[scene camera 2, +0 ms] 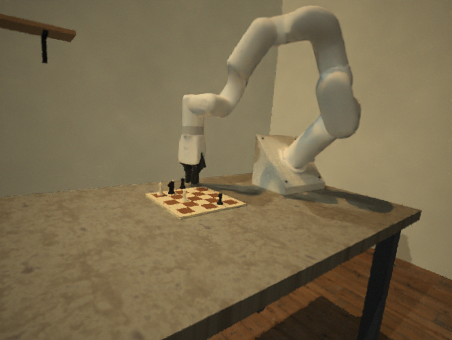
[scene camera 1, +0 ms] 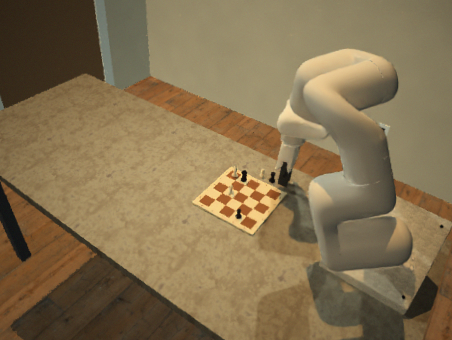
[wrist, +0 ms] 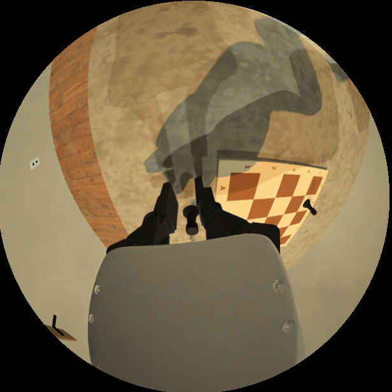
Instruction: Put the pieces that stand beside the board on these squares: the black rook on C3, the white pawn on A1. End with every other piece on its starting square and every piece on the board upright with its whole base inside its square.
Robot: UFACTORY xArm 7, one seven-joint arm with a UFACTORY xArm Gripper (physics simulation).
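Where they show: gripper, between the fingertips: [scene camera 2: 192, 183] [scene camera 1: 283, 182]; arm's base, origin of its link: [scene camera 2: 292, 160].
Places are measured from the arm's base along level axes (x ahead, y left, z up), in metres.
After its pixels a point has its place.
Observation:
The black rook [scene camera 1: 272, 177] @[x 0.409, y -0.111, z -0.088 m] [scene camera 2: 182, 183] @[x 0.414, y -0.110, z -0.088 m] [wrist: 191, 220] stands upright beside the board [scene camera 1: 223, 217] @[x 0.418, y 0.132, z -0.099 m] [scene camera 2: 181, 216] @[x 0.528, y 0.147, z -0.100 m] [wrist: 235, 165]. The white pawn [scene camera 1: 262, 173] @[x 0.448, y -0.108, z -0.092 m] stands beside the board near the rook; I cannot make it out in scene camera 2. The brown A1 corner square [wrist: 244, 186] is bare. My gripper [scene camera 1: 283, 184] @[x 0.371, y -0.123, z -0.093 m] [scene camera 2: 191, 182] @[x 0.371, y -0.123, z -0.093 m] [wrist: 185, 190] is low at the board's edge, next to the rook, its fingers partly closed with a narrow gap and nothing held. In the wrist view the rook shows near the gap, apart from the left finger.
On the board stand a white piece [scene camera 1: 235, 172] @[x 0.512, y -0.040, z -0.084 m] [scene camera 2: 160, 188] @[x 0.517, y -0.039, z -0.079 m] and a black knight [scene camera 1: 244, 176] @[x 0.476, y -0.041, z -0.080 m] [scene camera 2: 171, 187] @[x 0.481, y -0.041, z -0.079 m] near the far corner, another white piece [scene camera 1: 231, 190] @[x 0.468, y 0.035, z -0.087 m] [scene camera 2: 184, 195] @[x 0.471, y 0.036, z -0.084 m], and a black pawn [scene camera 1: 238, 214] @[x 0.387, y 0.101, z -0.087 m] [scene camera 2: 220, 199] @[x 0.389, y 0.101, z -0.086 m] [wrist: 310, 207] near the opposite side.

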